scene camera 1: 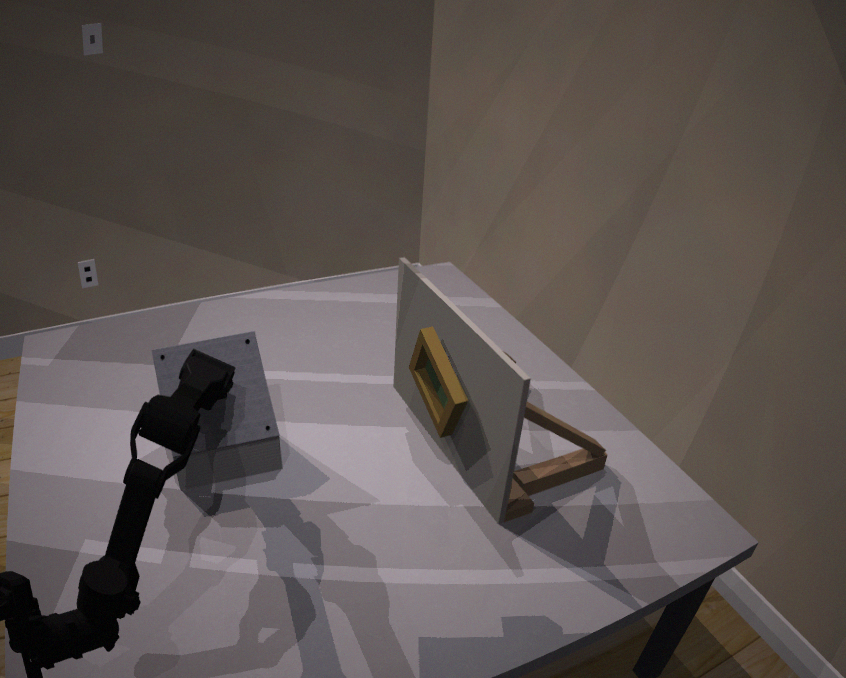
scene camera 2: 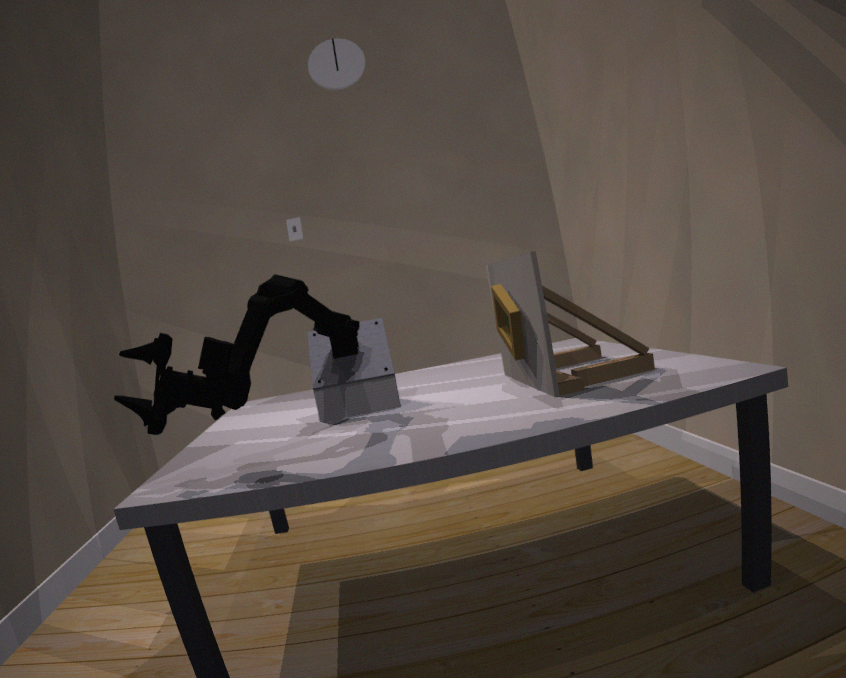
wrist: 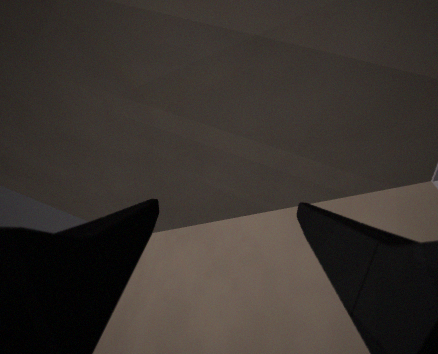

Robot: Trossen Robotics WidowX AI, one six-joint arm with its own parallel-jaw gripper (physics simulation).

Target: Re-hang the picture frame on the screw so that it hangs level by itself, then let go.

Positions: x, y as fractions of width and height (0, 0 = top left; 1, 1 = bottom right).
Scene:
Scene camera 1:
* picture frame: 0.51, 0.54
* upright board: 0.57, 0.66
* wooden stand: 0.62, 0.71
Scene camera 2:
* gripper: 0.14, 0.55
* picture frame: 0.60, 0.47
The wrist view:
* gripper: 0.52, 0.59

